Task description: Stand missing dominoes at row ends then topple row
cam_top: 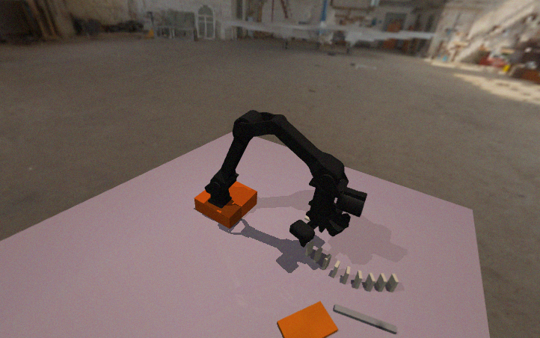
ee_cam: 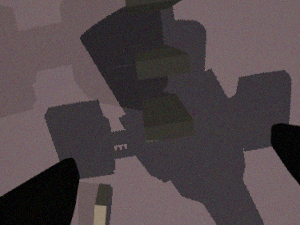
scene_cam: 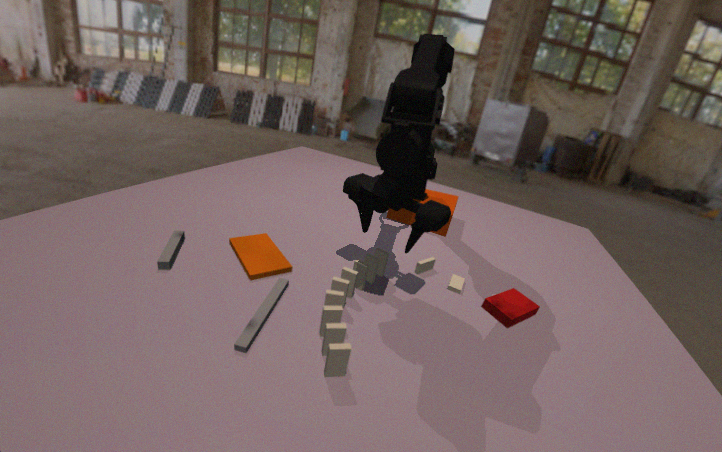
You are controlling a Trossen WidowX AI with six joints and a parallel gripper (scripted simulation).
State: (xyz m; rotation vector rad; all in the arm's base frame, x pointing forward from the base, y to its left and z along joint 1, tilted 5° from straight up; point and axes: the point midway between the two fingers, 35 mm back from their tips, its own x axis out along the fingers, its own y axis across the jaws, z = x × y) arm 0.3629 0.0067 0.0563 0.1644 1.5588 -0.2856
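My gripper tip is 210 mm to the left of the orange flat plate, 80 mm short of it and 60 mm above it. Also, from my gripper tip: short grey bar: 340 mm to the right, 160 mm ahead, 60 mm below; red block: 260 mm to the left, 60 mm below, 20 mm behind.
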